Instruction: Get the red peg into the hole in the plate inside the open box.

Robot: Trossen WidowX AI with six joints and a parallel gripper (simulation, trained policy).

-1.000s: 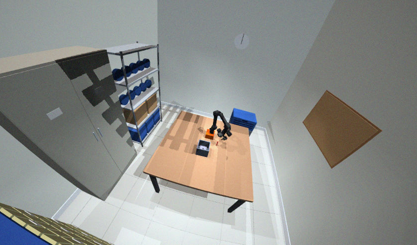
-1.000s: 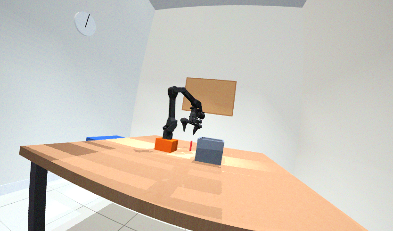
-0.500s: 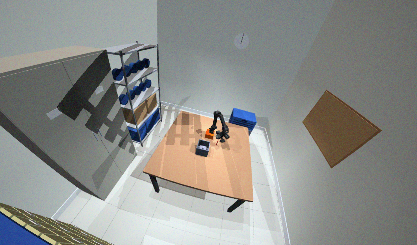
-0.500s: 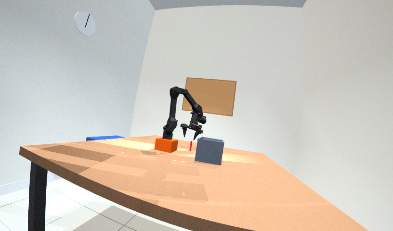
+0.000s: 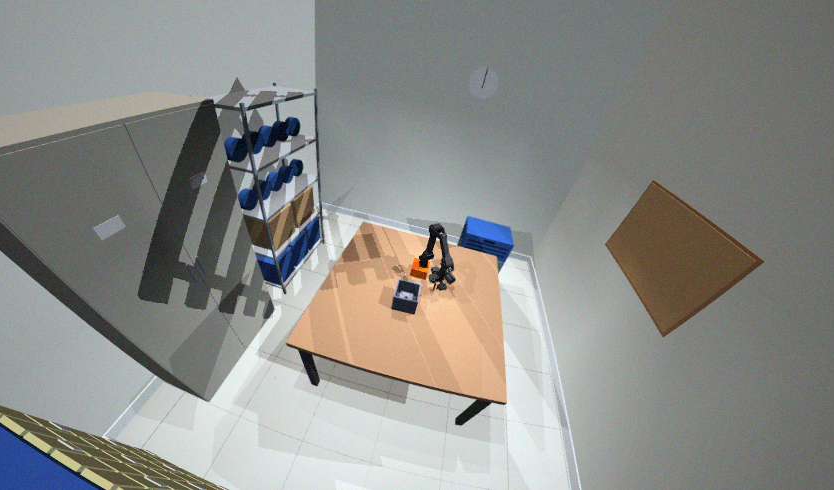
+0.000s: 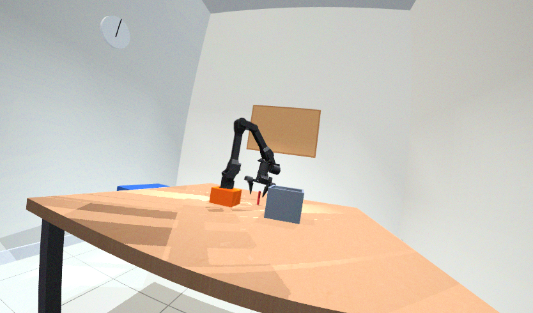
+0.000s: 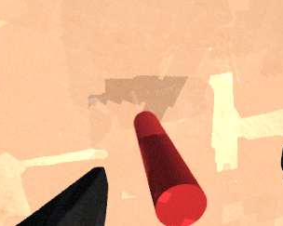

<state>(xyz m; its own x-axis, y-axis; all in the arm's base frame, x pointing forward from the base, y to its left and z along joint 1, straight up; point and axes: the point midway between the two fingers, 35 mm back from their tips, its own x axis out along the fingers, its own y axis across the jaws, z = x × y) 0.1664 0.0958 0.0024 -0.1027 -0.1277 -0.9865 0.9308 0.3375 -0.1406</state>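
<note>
Now: gripper tip 20 mm short of the red peg and 10 mm above it.
</note>
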